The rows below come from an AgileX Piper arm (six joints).
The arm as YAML. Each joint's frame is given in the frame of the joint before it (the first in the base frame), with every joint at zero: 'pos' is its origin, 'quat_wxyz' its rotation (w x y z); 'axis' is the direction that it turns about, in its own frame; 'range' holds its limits. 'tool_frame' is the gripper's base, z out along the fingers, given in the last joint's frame.
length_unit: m
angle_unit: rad
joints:
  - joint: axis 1
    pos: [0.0, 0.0, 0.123]
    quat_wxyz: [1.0, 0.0, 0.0, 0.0]
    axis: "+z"
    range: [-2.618, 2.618]
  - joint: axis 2
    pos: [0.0, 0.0, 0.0]
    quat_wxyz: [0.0, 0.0, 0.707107, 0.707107]
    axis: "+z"
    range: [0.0, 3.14]
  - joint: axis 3
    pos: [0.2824, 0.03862, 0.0]
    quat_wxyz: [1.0, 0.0, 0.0, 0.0]
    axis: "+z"
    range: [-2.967, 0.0]
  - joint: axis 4
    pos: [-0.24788, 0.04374, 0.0]
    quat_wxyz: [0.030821, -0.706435, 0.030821, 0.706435]
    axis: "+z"
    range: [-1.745, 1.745]
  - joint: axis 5
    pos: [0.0, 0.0, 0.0]
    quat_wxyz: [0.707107, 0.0, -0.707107, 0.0]
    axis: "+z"
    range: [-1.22, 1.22]
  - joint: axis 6
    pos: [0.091, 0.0, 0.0]
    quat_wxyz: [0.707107, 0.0, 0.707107, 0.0]
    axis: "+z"
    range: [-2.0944, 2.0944]
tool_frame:
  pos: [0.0, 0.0, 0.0]
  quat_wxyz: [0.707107, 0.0, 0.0, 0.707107]
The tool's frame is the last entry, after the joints.
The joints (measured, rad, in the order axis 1, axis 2, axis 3, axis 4, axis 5, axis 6), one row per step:
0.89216 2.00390 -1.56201 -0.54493 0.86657 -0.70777
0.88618 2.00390 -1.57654 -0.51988 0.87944 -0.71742
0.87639 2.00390 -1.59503 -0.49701 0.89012 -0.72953
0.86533 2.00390 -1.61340 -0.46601 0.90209 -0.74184
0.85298 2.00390 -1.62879 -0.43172 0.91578 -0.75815
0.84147 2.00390 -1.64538 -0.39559 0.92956 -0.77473
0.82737 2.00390 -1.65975 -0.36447 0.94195 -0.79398
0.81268 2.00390 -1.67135 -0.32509 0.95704 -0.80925
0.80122 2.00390 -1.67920 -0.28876 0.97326 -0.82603
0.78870 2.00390 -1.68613 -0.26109 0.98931 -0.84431
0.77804 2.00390 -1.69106 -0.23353 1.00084 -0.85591
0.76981 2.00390 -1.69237 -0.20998 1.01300 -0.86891
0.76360 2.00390 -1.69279 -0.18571 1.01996 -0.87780
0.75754 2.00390 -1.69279 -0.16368 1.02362 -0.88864
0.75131 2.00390 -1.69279 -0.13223 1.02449 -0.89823
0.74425 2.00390 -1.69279 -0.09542 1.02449 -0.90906
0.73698 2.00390 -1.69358 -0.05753 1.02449 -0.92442
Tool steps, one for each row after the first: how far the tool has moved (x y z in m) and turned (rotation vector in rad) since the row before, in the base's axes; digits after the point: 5 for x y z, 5 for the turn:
0.00143 -0.00055 0.00290 0.01089 0.01392 -0.01255
0.00309 -0.00117 0.00415 0.01331 0.00891 -0.01190
0.00292 -0.00144 0.00386 0.01741 0.01553 -0.01539
0.00274 -0.00215 0.00293 0.01432 0.02048 -0.01401
0.00240 -0.00168 0.00327 0.01681 0.02106 -0.01241
0.00326 -0.00277 0.00288 0.01235 0.01792 -0.00979
0.00255 -0.00303 0.00187 0.01629 0.02743 -0.01589
0.00131 -0.00247 0.00093 0.01084 0.02835 -0.00985
0.00196 -0.00322 0.00092 0.00457 0.02271 -0.00659
0.00142 -0.00244 0.00054 0.00963 0.02177 -0.00902
0.00055 -0.00216 -0.00038 0.00379 0.02184 -0.00409
0.00011 -0.00116 -0.00044 0.00925 0.01987 -0.00467
0.00033 -0.00102 -0.00039 0.00934 0.01608 -0.00144
0.00003 -0.00036 -0.00038 0.01868 0.02039 -0.00433
0.00004 -0.00024 -0.00032 0.02307 0.02283 -0.00502
0.00014 -0.00015 0.00000 0.02352 0.02179 -0.00114

